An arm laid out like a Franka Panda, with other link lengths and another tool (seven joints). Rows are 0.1 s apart.
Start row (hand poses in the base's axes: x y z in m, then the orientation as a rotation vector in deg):
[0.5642, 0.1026, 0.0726, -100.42, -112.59, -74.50]
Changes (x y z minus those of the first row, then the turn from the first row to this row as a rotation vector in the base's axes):
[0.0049, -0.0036, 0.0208, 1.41, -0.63, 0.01]
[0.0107, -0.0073, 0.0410, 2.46, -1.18, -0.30]
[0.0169, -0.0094, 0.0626, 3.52, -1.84, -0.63]
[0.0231, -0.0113, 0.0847, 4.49, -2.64, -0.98]
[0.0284, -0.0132, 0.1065, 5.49, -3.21, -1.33]
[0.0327, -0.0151, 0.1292, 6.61, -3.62, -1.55]
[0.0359, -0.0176, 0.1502, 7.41, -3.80, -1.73]
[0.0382, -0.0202, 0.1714, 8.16, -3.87, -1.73]
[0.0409, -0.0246, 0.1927, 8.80, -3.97, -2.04]
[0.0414, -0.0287, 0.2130, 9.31, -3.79, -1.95]
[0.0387, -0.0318, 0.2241, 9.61, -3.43, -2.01]
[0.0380, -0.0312, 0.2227, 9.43, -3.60, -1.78]
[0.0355, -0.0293, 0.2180, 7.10, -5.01, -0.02]
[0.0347, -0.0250, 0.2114, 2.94, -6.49, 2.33]
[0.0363, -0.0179, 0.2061, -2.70, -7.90, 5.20]
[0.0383, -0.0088, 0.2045, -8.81, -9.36, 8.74]
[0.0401, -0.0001, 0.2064, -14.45, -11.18, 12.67]
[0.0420, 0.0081, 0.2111, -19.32, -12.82, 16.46]
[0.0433, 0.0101, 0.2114, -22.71, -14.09, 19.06]
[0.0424, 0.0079, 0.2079, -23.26, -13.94, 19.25]
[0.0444, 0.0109, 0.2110, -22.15, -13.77, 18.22]
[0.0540, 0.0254, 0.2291, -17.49, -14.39, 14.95]
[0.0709, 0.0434, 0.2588, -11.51, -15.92, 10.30]
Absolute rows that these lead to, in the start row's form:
[0.5691, 0.0990, 0.0934, -99.57, -111.53, -76.27]
[0.5749, 0.0953, 0.1136, -99.28, -110.57, -77.76]
[0.5811, 0.0932, 0.1352, -98.96, -109.64, -79.39]
[0.5873, 0.0913, 0.1573, -98.65, -108.84, -81.10]
[0.5926, 0.0894, 0.1791, -98.39, -107.88, -82.57]
[0.5969, 0.0875, 0.2018, -97.97, -106.80, -83.88]
[0.6001, 0.0850, 0.2228, -97.72, -105.95, -84.70]
[0.6024, 0.0824, 0.2440, -97.33, -105.22, -85.28]
[0.6051, 0.0780, 0.2653, -97.34, -104.41, -85.93]
[0.6056, 0.0739, 0.2856, -97.04, -103.86, -86.04]
[0.6029, 0.0708, 0.2967, -97.08, -103.35, -85.85]
[0.6022, 0.0714, 0.2953, -96.85, -103.76, -85.85]
[0.5997, 0.0733, 0.2906, -95.42, -107.94, -85.28]
[0.5989, 0.0776, 0.2840, -94.01, -114.37, -83.22]
[0.6005, 0.0847, 0.2787, -92.40, -122.55, -79.58]
[0.6025, 0.0938, 0.2771, -89.73, -131.49, -75.00]
[0.6043, 0.1025, 0.2790, -85.78, -140.15, -70.68]
[0.6062, 0.1107, 0.2837, 80.29, 145.59, 65.62]
[0.6075, 0.1127, 0.2840, 75.57, 147.72, 61.54]
[0.6066, 0.1105, 0.2805, 75.40, 147.98, 60.69]
[0.6086, 0.1135, 0.2836, 76.87, 147.01, 62.19]
[0.6182, 0.1280, 0.3017, 80.49, 143.09, 69.15]
[0.6351, 0.1460, 0.3314, 84.44, 136.59, 78.38]

